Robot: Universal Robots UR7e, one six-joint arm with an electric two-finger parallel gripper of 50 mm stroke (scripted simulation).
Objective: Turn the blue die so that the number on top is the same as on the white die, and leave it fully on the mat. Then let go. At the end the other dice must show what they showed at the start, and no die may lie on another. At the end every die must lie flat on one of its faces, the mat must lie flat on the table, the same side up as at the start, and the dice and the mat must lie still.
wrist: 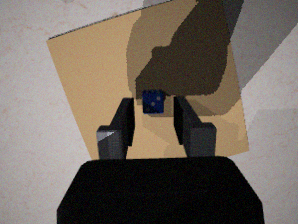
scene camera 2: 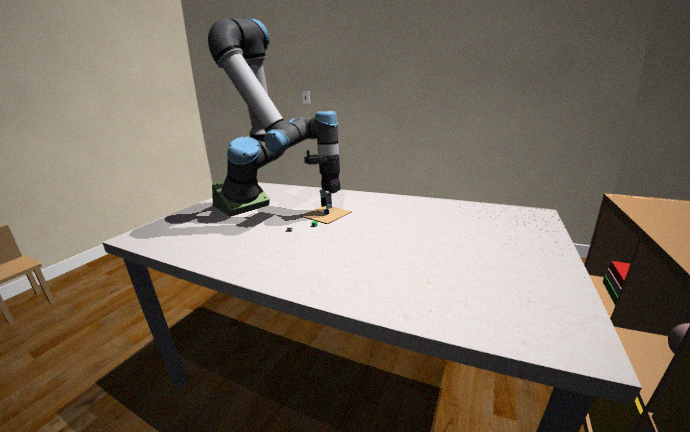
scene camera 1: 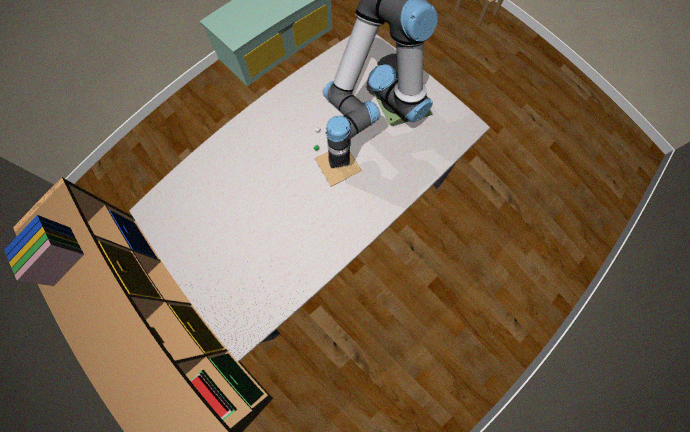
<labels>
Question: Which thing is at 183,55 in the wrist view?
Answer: A tan mat.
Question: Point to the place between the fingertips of my gripper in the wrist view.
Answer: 153,111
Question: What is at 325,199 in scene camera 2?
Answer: My gripper.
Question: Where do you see a tan mat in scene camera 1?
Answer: At 333,175
</labels>
